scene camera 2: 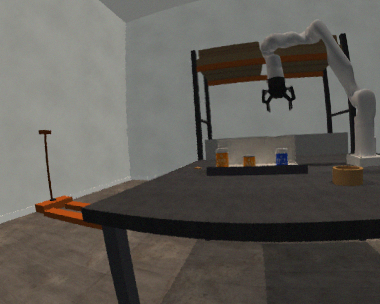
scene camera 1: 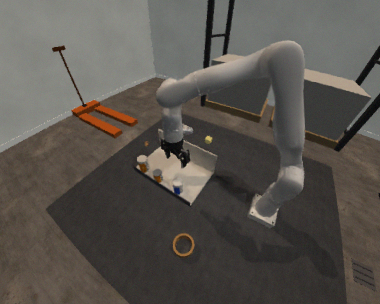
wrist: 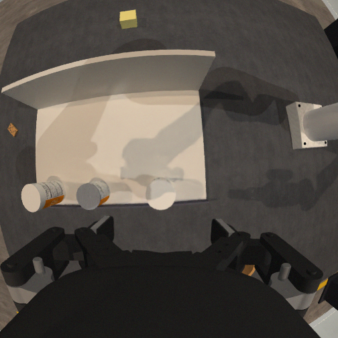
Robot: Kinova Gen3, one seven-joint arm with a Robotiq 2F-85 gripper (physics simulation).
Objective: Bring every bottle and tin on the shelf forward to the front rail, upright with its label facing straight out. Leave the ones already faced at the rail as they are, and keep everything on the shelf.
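Frame: origin at the arm's base, x right, y ahead, z up, level; millimetres.
Seen in the pictures: gripper, fingertip midpoint: (scene camera 2: 279, 111) (scene camera 1: 175, 162); arm's base, link origin: (scene camera 2: 364, 155) (scene camera 1: 263, 208).
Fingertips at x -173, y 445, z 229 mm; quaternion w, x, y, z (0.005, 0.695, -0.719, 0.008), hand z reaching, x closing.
Note:
Pixels of each thing's top centre, then the offset from my fingertips to it.
- white-capped orange bottle, top centre: (scene camera 2: 221, 148) (scene camera 1: 141, 158) dz -152, dx -8, dy +276 mm
- shorter grey-lidded orange tin, top centre: (scene camera 2: 249, 155) (scene camera 1: 157, 172) dz -191, dx -5, dy +150 mm
- white-capped blue bottle, top centre: (scene camera 2: 281, 148) (scene camera 1: 177, 181) dz -165, dx +4, dy +2 mm
- dark front rail, top centre: (scene camera 2: 255, 166) (scene camera 1: 158, 182) dz -235, dx -36, dy +119 mm
- yellow cube, top centre: (scene camera 1: 208, 138) dz -238, dx +504, dy +100 mm
- small orange-brown piece, top centre: (scene camera 1: 146, 143) dz -268, dx +177, dy +474 mm
- orange-tan ring, top centre: (scene camera 2: 347, 167) (scene camera 1: 183, 244) dz -226, dx -209, dy -204 mm
A white-capped orange bottle (scene camera 1: 143, 164) (scene camera 2: 222, 158) (wrist: 42, 196), a shorter grey-lidded orange tin (scene camera 1: 158, 176) (scene camera 2: 249, 161) (wrist: 93, 194) and a white-capped blue bottle (scene camera 1: 177, 187) (scene camera 2: 282, 157) (wrist: 161, 194) stand upright, apart, in a row along the front of the cream shelf (scene camera 1: 192, 174) (wrist: 115, 140). The dark front rail (scene camera 2: 257, 170) runs before them. In scene camera 2 all three show coloured, printed label faces outward; exact label angles are too small to tell. My gripper (scene camera 1: 176, 160) (scene camera 2: 279, 109) (wrist: 162, 229) is open and empty, well above the shelf, touching none of them.
The shelf's upright back panel (wrist: 150, 77) closes its rear. A yellow cube (scene camera 1: 208, 139) (wrist: 128, 19) lies behind it. A small orange-brown piece (scene camera 1: 146, 143) (wrist: 12, 129) lies beyond the left end. An orange-tan ring (scene camera 1: 175, 245) (scene camera 2: 347, 176) lies on the dark table, apart from the shelf.

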